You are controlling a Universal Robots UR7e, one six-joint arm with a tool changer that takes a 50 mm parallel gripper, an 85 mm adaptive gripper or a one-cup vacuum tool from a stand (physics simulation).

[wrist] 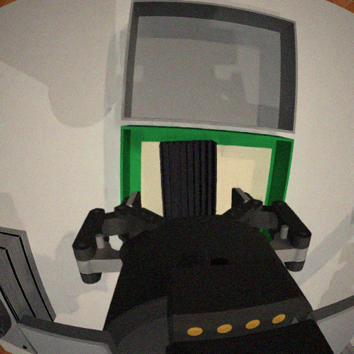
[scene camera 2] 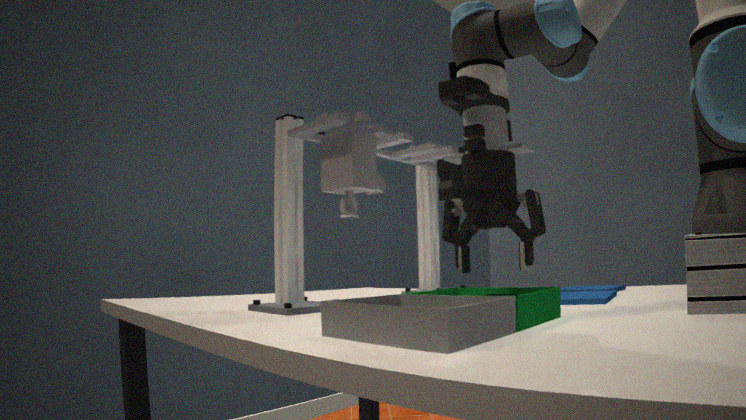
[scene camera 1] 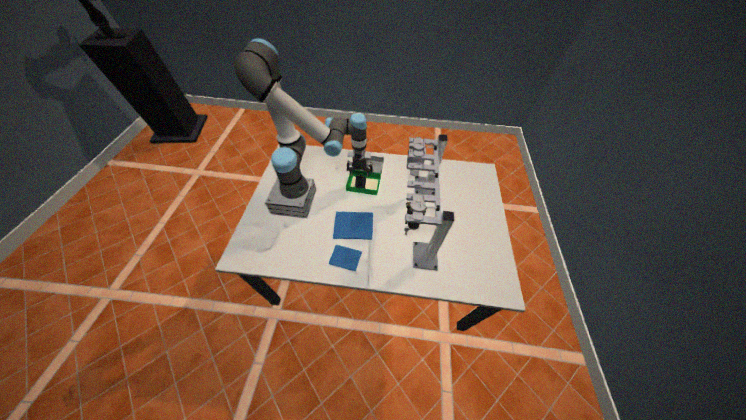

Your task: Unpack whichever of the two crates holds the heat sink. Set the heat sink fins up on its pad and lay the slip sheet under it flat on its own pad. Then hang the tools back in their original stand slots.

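Places are measured from the arm's base along level axes (x ahead, y left, z up), in metres.
Where they show: end effector, tool point: [scene camera 2: 486, 143]; arm's base, origin of the base link: [scene camera 2: 744, 231] [scene camera 1: 294, 188].
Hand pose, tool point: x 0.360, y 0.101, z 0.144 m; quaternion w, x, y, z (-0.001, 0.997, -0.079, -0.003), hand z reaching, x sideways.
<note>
Each offset is from my tool point to the top centre of the thing. "spot": to the spot under its first point.
The black finned heat sink {dy -0.003, dx +0.003, dz -0.213 m} [wrist: 187, 177] [scene camera 1: 360, 181] lies fins up inside the green crate [wrist: 131, 165] [scene camera 1: 363, 191] [scene camera 2: 537, 307]. The cream slip sheet {dy -0.016, dx +0.024, dz -0.243 m} [wrist: 245, 170] [scene camera 1: 372, 184] shows under it on both sides. My gripper [wrist: 186, 196] [scene camera 2: 494, 260] [scene camera 1: 360, 169], the black adaptive one, is open and empty, pointing down above the green crate. Its fingertips stand wider than the heat sink and above the crate's rim in the scene camera 2 view. The gripper body hides the near end of the heat sink in the wrist view. Two blue pads, a larger {dy -0.298, dx -0.051, dz -0.238 m} [scene camera 1: 353, 225] and a smaller {dy -0.485, dx -0.099, dz -0.238 m} [scene camera 1: 345, 257], lie on the table.
A grey crate {dy +0.059, dx +0.039, dz -0.205 m} [wrist: 287, 75] [scene camera 2: 417, 323] stands close beside the green one. The tool stand [scene camera 1: 441, 234] [scene camera 2: 288, 208] rises to the right in the scene camera 1 view, with the grey vacuum tool {dy -0.092, dx +0.283, dz +0.116 m} [scene camera 2: 349, 166] and a dark tool {spot: dy -0.474, dx +0.207, dz +0.013 m} [scene camera 1: 413, 225] hanging from it.
</note>
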